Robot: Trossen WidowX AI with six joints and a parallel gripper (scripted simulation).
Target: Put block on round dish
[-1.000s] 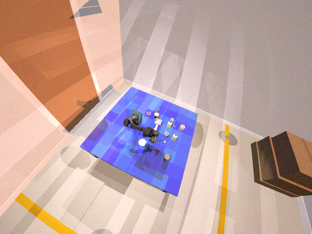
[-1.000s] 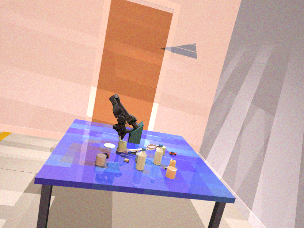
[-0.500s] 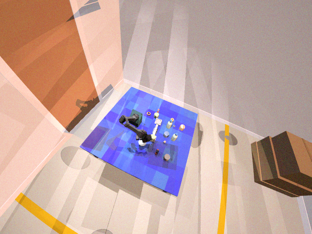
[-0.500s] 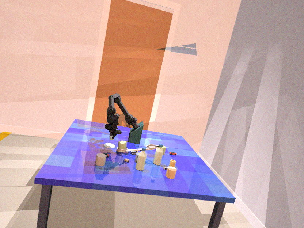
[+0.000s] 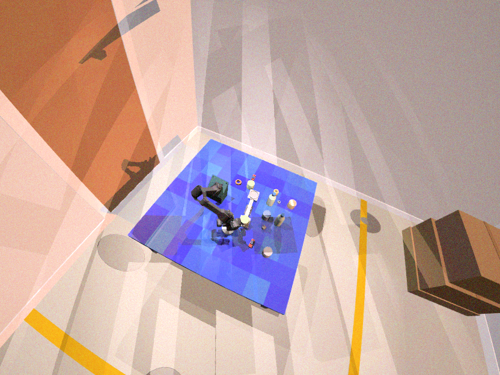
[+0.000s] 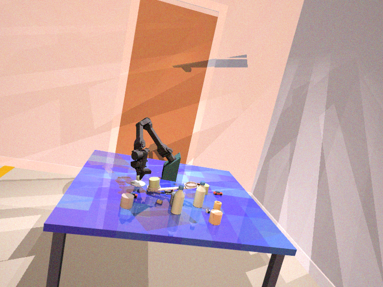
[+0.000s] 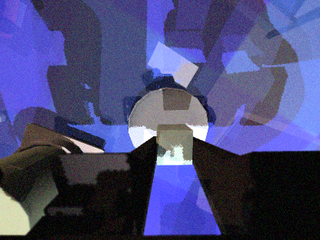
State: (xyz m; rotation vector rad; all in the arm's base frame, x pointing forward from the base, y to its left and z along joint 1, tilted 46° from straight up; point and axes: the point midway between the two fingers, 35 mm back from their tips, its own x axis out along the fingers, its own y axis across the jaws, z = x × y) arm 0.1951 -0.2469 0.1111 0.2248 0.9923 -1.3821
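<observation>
Now: gripper tip 3 cm above the round white dish. From my gripper tip the other things lie so: balance: 23 cm to the left, 10 cm ahead, 1 cm below; olive cup: 10 cm ahead, 8 cm to the left, 2 cm above; balance beam: 23 cm to the left, 10 cm ahead.
</observation>
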